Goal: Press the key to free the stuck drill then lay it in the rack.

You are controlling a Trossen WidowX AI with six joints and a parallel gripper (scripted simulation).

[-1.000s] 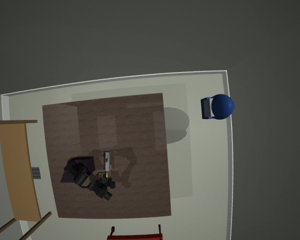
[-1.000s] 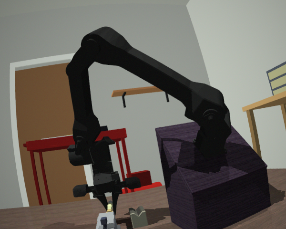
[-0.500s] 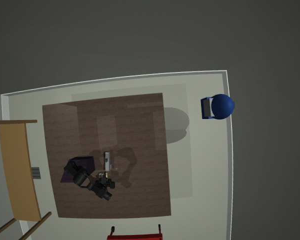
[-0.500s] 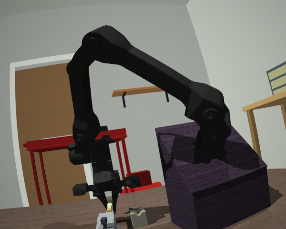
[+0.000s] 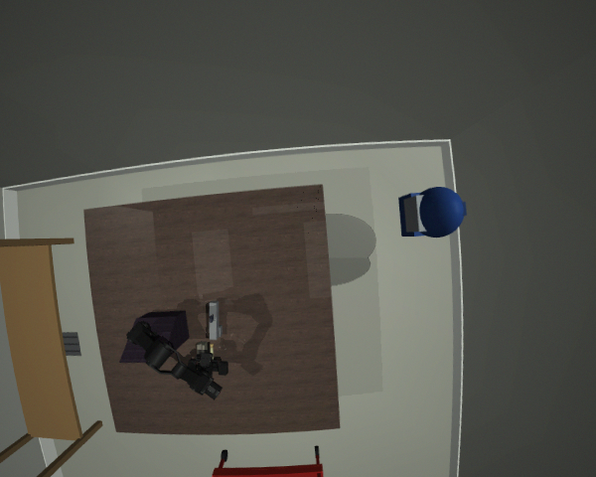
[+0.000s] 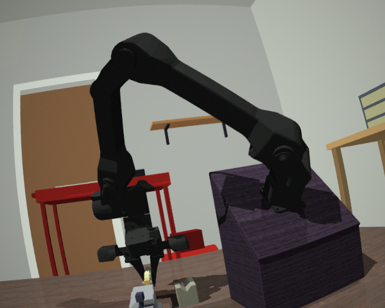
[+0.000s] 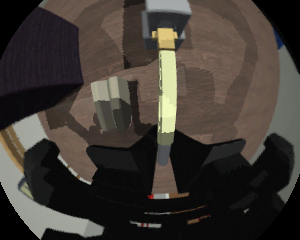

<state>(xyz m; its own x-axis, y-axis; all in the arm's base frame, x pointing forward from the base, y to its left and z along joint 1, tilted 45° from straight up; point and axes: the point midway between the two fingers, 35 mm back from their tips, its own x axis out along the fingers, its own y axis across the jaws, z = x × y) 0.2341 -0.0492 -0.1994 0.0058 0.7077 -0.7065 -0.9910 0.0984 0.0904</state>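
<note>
My gripper tip is 1 cm short of the drill, 4 cm to the right of it and 3 cm below it. Also, from my gripper tip: v-notched rack 6 cm behind, 4 cm to the left, 1 cm below; dark key 4 cm ahead, 22 cm to the left, 2 cm above.
</note>
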